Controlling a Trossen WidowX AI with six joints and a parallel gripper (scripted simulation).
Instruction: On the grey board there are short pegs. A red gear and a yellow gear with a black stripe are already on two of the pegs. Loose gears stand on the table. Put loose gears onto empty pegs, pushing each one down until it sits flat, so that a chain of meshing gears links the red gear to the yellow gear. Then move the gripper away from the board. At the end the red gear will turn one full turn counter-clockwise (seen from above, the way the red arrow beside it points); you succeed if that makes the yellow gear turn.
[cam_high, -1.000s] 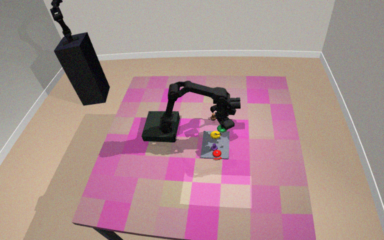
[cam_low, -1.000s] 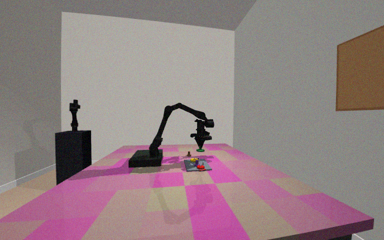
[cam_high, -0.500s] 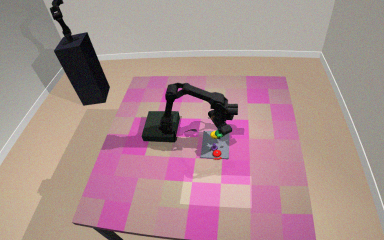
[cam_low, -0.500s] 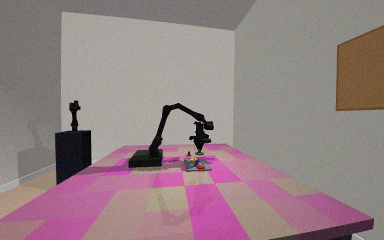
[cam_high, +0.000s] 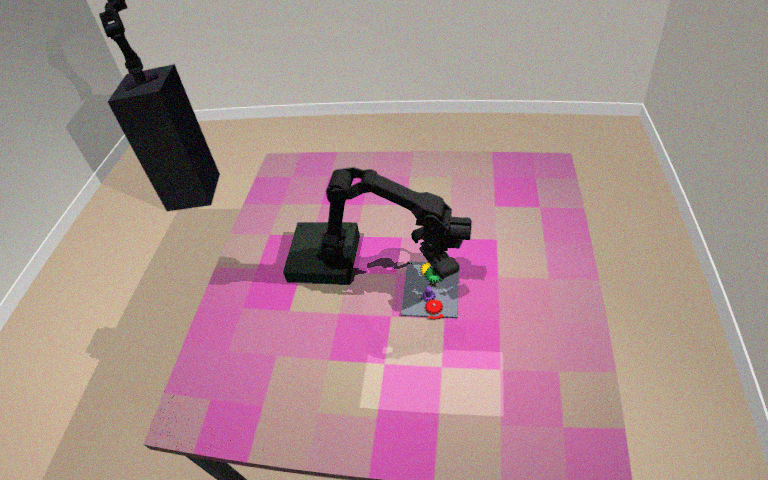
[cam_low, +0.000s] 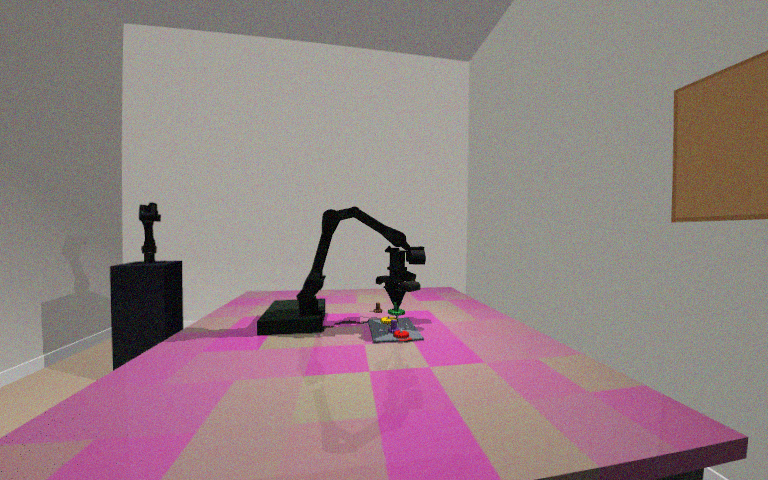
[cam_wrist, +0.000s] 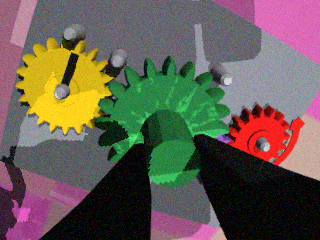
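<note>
Right now my gripper tip is 10 mm above the green gear. From my gripper tip the other things lie so: yellow gear: 10 mm behind, 60 mm to the left, 70 mm below; purple gear: 30 mm behind, 40 mm to the right, 60 mm below; red gear: 20 mm behind, 90 mm to the right, 70 mm below.
</note>
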